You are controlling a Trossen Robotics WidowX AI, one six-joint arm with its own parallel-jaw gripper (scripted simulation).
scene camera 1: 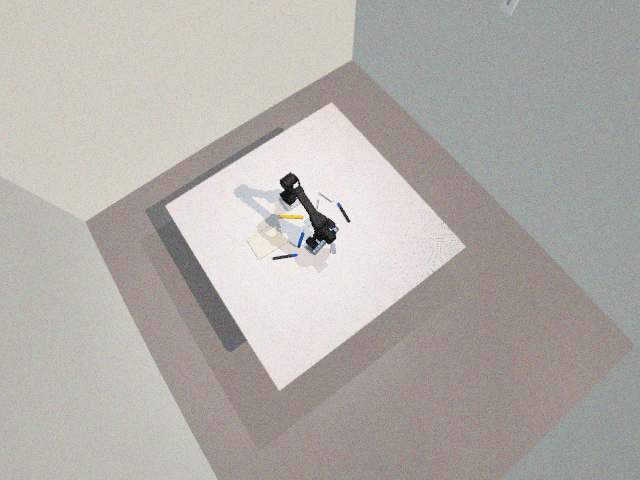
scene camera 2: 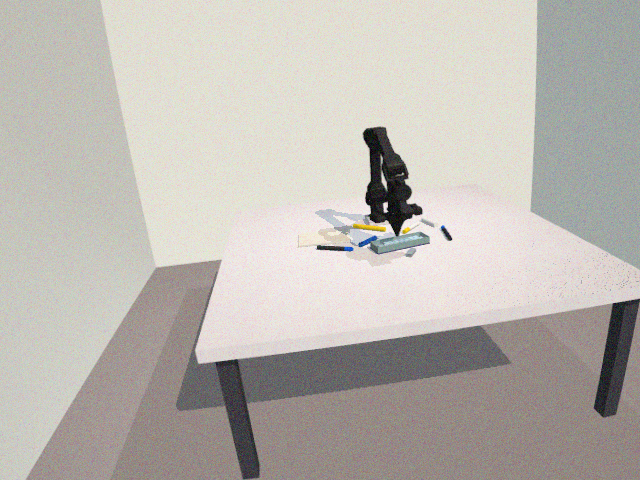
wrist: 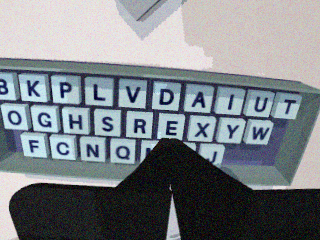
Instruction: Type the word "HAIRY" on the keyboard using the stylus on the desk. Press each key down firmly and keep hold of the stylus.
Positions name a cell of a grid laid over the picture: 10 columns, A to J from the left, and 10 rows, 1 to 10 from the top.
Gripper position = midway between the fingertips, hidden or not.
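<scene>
My gripper (scene camera 2: G5) (wrist: F7) is shut and holds nothing. There is also a cream sheet (scene camera 2: F5), though in the wrist view it is out of frame.
</scene>
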